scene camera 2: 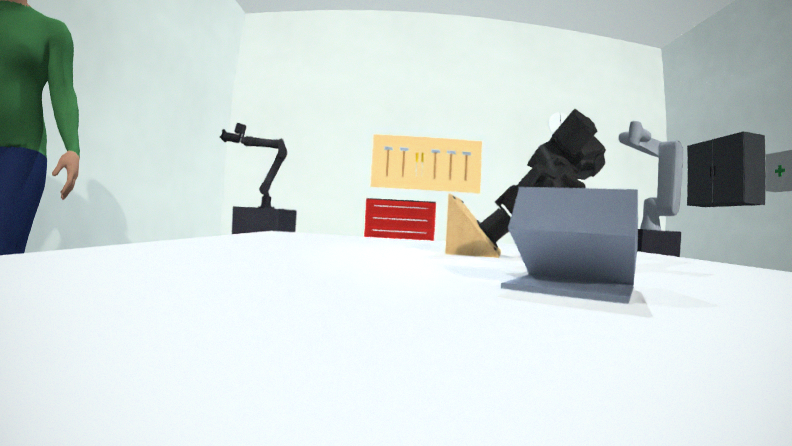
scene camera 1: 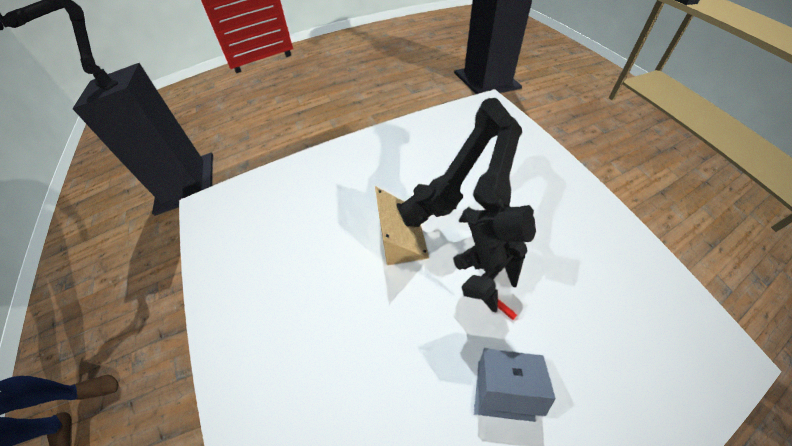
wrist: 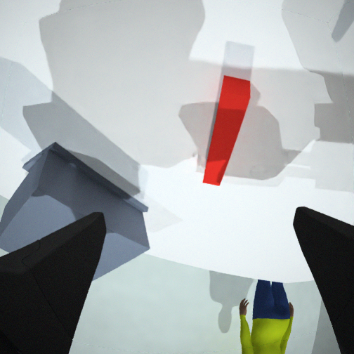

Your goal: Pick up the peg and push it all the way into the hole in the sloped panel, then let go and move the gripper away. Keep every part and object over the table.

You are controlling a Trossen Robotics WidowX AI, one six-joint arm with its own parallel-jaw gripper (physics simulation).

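Frame: origin at the arm's base, x ahead, y up, z right, level; metres.
Where they show: gripper, fingertip midpoint: (scene camera 1: 505,298); arm's base at its link origin: (scene camera 2: 486,234) (scene camera 1: 407,215).
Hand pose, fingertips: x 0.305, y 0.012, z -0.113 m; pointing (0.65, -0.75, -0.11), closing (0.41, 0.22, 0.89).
Things, the pixels of their top centre, and the offset from my fingertips. Level surfaces: height alone.
- red peg at its top centre: (scene camera 1: 502,305) dz -0.005, dx +0.003, dy -0.043 m
- blue-grey block with the sloped panel, top centre: (scene camera 2: 580,190) (scene camera 1: 522,380) dz +0.074, dx +0.167, dy +0.053 m
- white table at its surface level: dy -0.055 m
The red peg (scene camera 1: 507,310) (wrist: 228,132) lies on the white table, partly behind a finger in scene camera 1. In the wrist view it is beyond the fingertips, clear of both fingers. My gripper (scene camera 1: 505,297) (wrist: 202,220) is open and empty, with its fingertips above the table near the peg. The blue-grey block with the sloped panel (scene camera 1: 498,362) (scene camera 2: 576,210) (wrist: 107,255) stands on its base plate. Its square hole (scene camera 1: 517,371) looks dark and empty in scene camera 1. In scene camera 2 the block hides the fingertips, and the peg does not show.
The arm's base is mounted on a wooden wedge (scene camera 1: 405,250) (scene camera 2: 464,238) on the white table (scene camera 1: 288,332) (scene camera 2: 277,343). A red tool cabinet (scene camera 1: 249,33) (scene camera 2: 400,224), dark pedestals and a shelf stand beyond the table. People stand around it.
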